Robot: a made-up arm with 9 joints.
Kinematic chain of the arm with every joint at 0, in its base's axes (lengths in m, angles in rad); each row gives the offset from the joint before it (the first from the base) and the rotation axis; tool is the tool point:
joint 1: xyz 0 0 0.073 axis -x
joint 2: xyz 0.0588 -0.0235 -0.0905 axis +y
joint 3: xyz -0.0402 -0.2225 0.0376 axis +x
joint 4: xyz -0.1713 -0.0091 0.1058 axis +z
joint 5: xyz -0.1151 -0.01 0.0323 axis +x
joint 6: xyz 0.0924 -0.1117 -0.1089 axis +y
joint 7: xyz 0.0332 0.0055 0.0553 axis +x
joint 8: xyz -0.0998 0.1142 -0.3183 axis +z
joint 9: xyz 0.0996 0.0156 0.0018 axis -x
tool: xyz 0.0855 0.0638 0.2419
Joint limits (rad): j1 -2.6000..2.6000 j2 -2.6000..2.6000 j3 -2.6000..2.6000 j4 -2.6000..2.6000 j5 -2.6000..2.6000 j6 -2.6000..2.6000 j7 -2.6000..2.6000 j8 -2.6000..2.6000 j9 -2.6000..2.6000
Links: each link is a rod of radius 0.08 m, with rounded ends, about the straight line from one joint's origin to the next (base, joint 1, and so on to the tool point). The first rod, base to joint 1, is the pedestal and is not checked.
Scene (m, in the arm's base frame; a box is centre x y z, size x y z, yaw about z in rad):
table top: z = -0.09
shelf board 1: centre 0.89 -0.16 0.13 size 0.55 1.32 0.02 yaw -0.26
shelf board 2: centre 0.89 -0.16 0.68 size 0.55 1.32 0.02 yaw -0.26
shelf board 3: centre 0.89 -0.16 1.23 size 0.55 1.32 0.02 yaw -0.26
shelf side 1: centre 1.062 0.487 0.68 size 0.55 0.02 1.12 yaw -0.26
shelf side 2: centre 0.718 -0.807 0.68 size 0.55 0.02 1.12 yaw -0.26
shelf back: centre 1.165 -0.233 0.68 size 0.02 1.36 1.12 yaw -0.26
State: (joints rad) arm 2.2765 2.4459 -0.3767 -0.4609 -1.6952 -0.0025 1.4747 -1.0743 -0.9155
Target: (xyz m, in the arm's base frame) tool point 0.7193 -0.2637 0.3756
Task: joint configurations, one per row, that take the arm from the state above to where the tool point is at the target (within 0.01 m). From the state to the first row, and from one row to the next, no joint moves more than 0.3 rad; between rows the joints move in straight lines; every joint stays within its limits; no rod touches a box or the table.
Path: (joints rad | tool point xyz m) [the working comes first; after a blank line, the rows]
Joints at the target: 1.5784 2.6000 -0.4382 -0.3895 -2.1480 -0.2659 0.7245 -1.1624 -1.6099
Straight joint move there: clear.

1: 2.0438 2.4973 -0.3972 -0.4371 -1.8461 -0.0903 1.2246 -1.1037 -1.1470 | 0.5968 0.1003 0.3797
2: 1.8111 2.5486 -0.4177 -0.4133 -1.9971 -0.1781 0.9746 -1.1331 -1.3784 | 0.6705 -0.0563 0.4200
3: 1.5784 2.6000 -0.4382 -0.3895 -2.1480 -0.2659 0.7245 -1.1624 -1.6099 | 0.7193 -0.2637 0.3756

